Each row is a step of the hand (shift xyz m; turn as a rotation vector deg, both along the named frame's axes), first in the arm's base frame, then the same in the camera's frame.
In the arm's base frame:
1: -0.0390 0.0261 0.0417 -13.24 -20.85 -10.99
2: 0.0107 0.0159 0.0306 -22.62 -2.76 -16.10
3: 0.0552 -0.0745 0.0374 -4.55 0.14 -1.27
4: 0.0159 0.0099 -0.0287 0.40 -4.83 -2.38
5: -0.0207 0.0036 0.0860 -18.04 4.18 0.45
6: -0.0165 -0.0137 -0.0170 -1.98 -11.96 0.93
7: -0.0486 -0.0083 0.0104 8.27 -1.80 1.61
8: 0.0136 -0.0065 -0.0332 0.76 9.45 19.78
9: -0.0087 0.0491 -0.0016 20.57 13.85 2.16
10: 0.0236 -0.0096 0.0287 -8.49 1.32 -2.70
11: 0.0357 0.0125 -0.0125 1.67 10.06 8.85
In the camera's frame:
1: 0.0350 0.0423 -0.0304 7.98 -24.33 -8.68
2: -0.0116 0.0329 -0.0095 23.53 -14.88 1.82
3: -0.0829 -0.0266 -0.0491 4.52 -1.20 -0.69
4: -0.0051 -0.0091 0.0326 -1.38 -5.15 -0.84
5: 0.0011 0.0556 -0.0689 17.85 1.50 -4.70
6: 0.0146 -0.0231 -0.0014 -2.20 -8.71 -8.20
7: 0.0398 -0.0049 -0.0305 -8.55 0.56 0.89
8: -0.0072 -0.0247 0.0258 -2.08 19.94 -8.90
9: 0.0240 0.0353 0.0257 -15.01 14.15 13.94
10: -0.0312 0.0137 -0.0177 8.84 -1.65 -0.44
11: -0.0261 0.0054 0.0296 -0.29 13.50 -0.18

